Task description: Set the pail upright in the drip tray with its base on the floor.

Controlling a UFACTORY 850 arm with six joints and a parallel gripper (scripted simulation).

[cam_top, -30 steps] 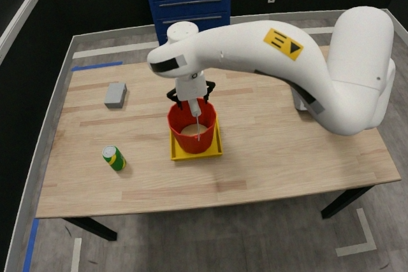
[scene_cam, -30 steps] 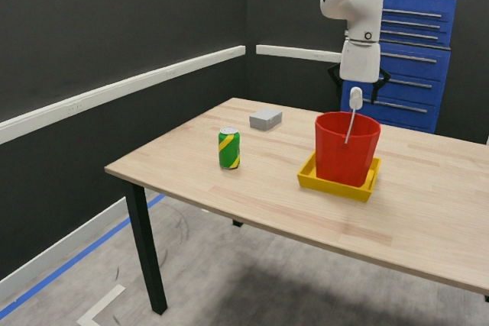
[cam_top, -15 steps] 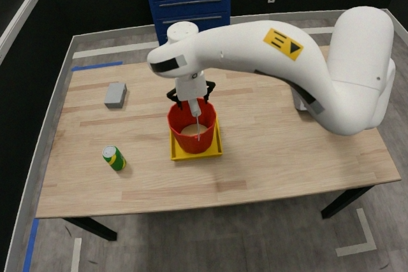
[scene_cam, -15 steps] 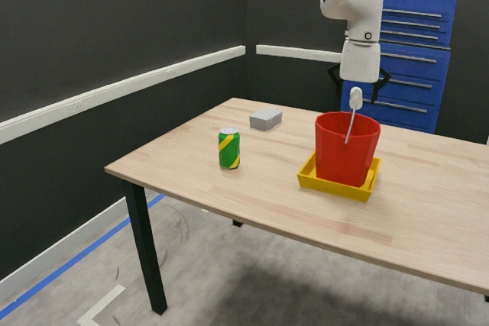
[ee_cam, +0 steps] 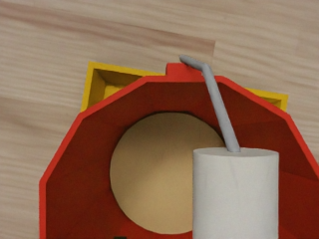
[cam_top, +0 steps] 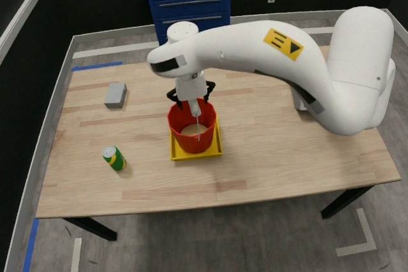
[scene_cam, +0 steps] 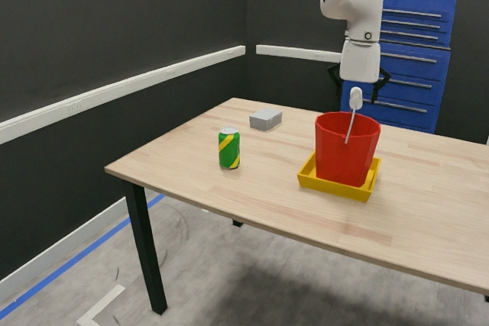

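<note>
Right now my hand is 3 cm above the grey wire bail. Also, from my hand: yellow drip tray: 24 cm below, 1 cm ahead; grey block: 42 cm ahead, 24 cm to the right, 23 cm below; red pail: 10 cm below, 1 cm ahead.
</note>
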